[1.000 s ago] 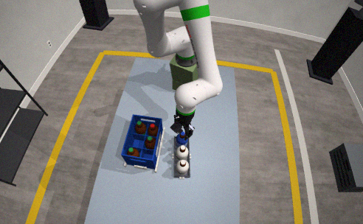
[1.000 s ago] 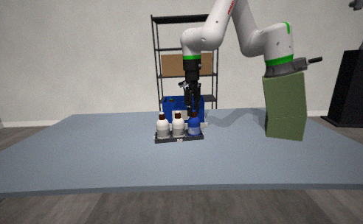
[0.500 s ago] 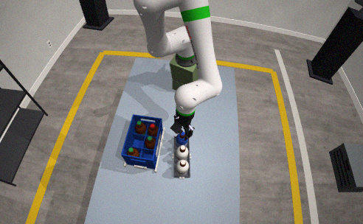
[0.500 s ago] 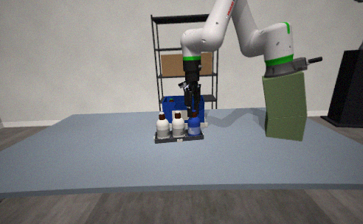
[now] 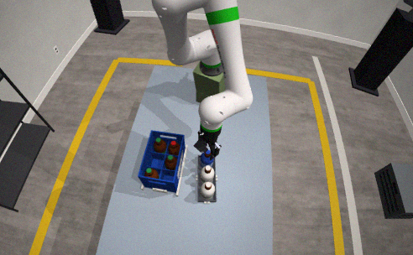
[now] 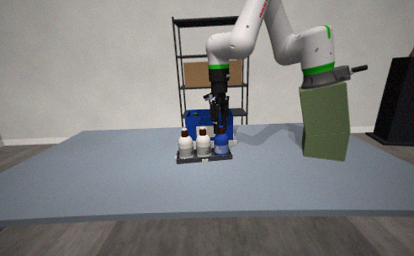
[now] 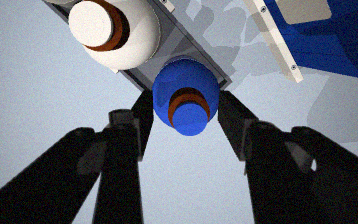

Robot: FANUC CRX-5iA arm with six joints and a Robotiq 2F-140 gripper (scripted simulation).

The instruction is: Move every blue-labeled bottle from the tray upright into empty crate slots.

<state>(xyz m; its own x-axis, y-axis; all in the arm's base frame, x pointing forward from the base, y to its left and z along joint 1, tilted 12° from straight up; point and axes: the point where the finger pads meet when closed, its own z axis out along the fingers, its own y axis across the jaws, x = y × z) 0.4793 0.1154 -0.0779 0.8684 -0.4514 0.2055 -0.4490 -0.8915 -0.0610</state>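
Right now the blue-labeled bottle is 8 cm below my hand. Also, from my hand: blue crate (10 cm ahead, 22 cm to the right, 8 cm below).
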